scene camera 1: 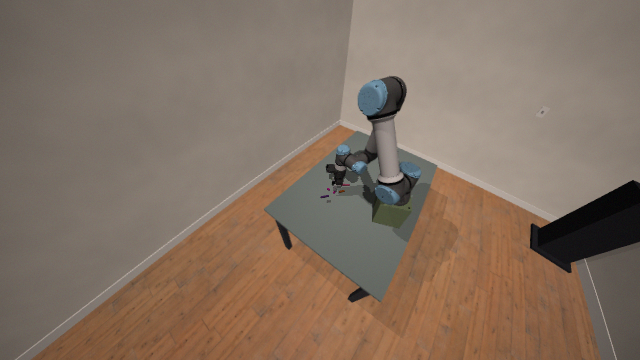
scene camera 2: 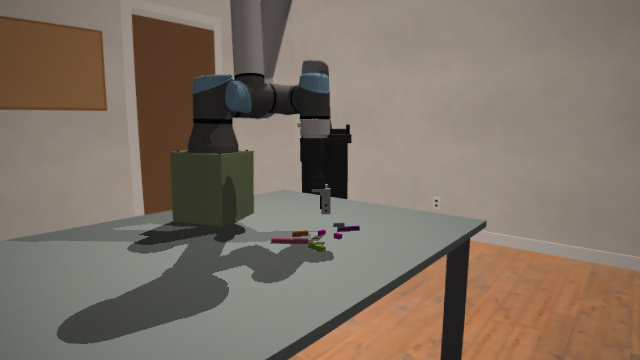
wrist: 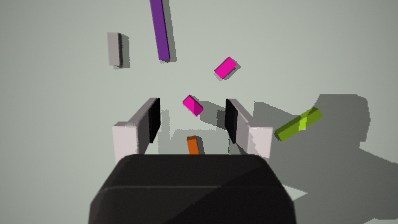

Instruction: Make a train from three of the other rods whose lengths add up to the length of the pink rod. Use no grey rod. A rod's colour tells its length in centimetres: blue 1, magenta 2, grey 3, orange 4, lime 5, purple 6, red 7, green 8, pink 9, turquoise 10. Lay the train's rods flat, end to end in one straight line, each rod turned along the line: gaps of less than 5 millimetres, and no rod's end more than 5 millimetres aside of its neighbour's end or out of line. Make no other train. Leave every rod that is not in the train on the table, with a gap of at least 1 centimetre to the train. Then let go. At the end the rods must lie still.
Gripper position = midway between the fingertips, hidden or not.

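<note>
There is my gripper [scene camera 2: 325,211], and I find it again in the wrist view [wrist: 192,112].
</note>
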